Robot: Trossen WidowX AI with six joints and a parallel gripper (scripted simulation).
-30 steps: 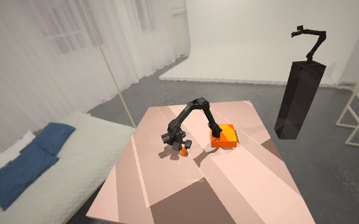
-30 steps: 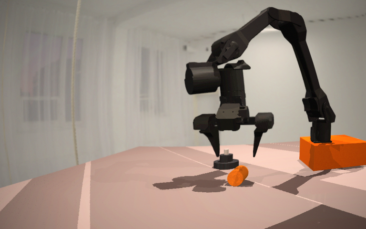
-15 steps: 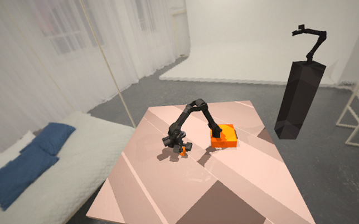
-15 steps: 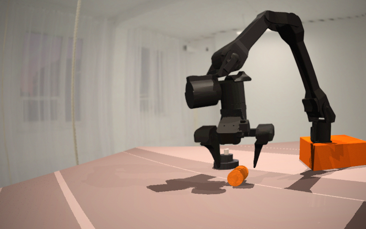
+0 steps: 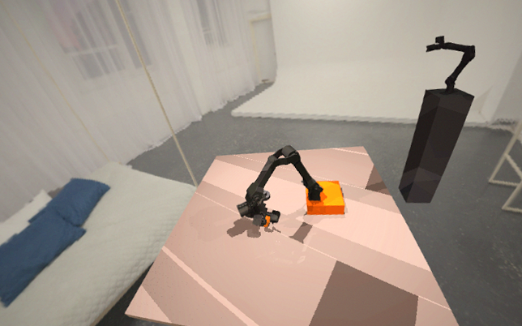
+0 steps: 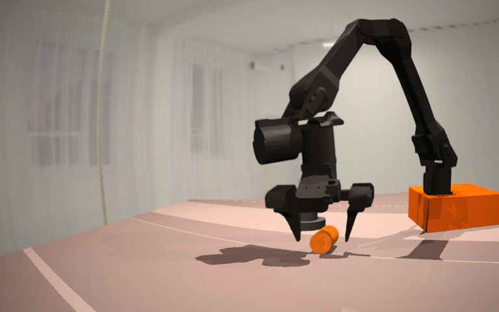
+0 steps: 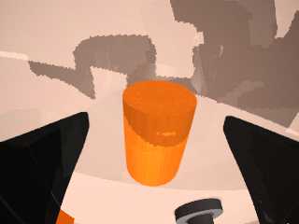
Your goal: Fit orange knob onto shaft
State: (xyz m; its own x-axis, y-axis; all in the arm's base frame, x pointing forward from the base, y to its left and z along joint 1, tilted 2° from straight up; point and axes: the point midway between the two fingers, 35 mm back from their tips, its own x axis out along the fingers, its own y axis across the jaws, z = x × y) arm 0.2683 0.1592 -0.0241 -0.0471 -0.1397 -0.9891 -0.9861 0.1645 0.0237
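Now: the orange knob right at my gripper tip. From my gripper tip the other things lie so: dark round pedestal (22 cm to the right, 5 cm ahead, 1 cm above).
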